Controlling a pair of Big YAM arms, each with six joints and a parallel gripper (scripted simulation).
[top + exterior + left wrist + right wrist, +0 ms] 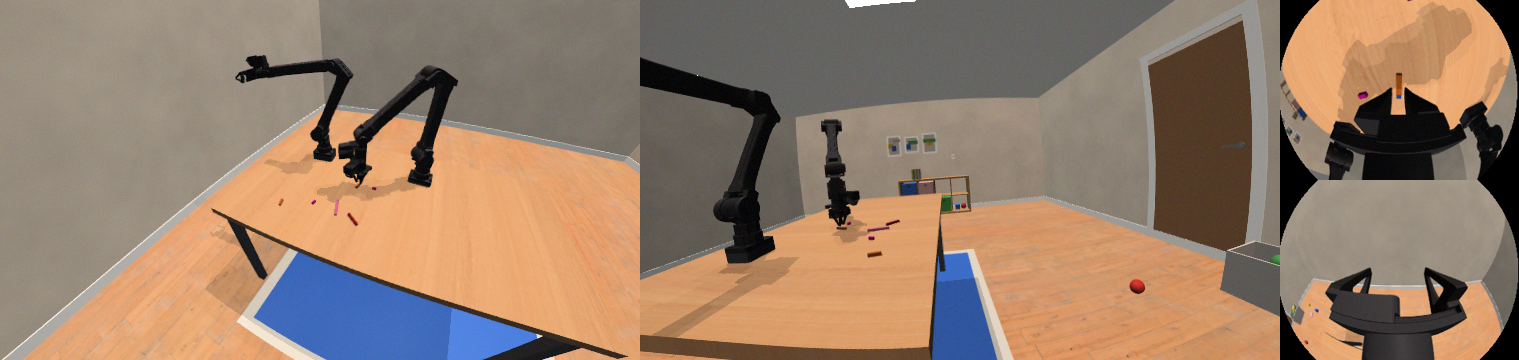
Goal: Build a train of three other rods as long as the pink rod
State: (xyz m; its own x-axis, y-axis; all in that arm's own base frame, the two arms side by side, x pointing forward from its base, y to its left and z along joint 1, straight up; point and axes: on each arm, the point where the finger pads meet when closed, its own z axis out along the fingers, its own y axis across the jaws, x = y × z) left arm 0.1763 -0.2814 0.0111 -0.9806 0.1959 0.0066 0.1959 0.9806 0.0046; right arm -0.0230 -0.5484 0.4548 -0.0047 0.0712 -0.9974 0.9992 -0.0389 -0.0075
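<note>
My left gripper is now 20 mm past the tiny blue rod and 20 mm above it. Also, from my left hand: red rod (220 mm ahead, 60 mm to the left, 20 mm below); pink rod (190 mm ahead, 30 mm to the right, 20 mm below).
</note>
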